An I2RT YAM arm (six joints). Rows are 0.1 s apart.
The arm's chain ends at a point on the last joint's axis. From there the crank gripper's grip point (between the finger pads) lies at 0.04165 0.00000 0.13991 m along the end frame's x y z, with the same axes.
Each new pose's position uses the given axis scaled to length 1; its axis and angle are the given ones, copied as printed.
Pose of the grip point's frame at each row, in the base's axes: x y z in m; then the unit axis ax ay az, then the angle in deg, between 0 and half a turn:
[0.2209, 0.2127, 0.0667, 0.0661, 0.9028, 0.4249, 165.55]
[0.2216, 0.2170, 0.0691, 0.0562, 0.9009, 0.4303, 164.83]
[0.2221, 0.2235, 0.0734, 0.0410, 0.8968, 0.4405, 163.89]
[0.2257, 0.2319, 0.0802, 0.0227, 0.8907, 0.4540, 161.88]
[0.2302, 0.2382, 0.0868, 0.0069, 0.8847, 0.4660, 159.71]
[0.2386, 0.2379, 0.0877, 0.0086, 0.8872, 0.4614, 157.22]
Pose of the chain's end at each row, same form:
[0.2216, 0.1001, 0.1595, 0.0661, 0.9028, 0.4249, 165.55]
[0.2219, 0.1036, 0.1611, 0.0562, 0.9009, 0.4303, 164.83]
[0.2222, 0.1086, 0.1635, 0.0410, 0.8968, 0.4405, 163.89]
[0.2237, 0.1150, 0.1676, 0.0227, 0.8907, 0.4540, 161.88]
[0.2255, 0.1195, 0.1717, 0.0069, 0.8847, 0.4660, 159.71]
[0.2279, 0.1202, 0.1734, 0.0086, 0.8872, 0.4614, 157.22]

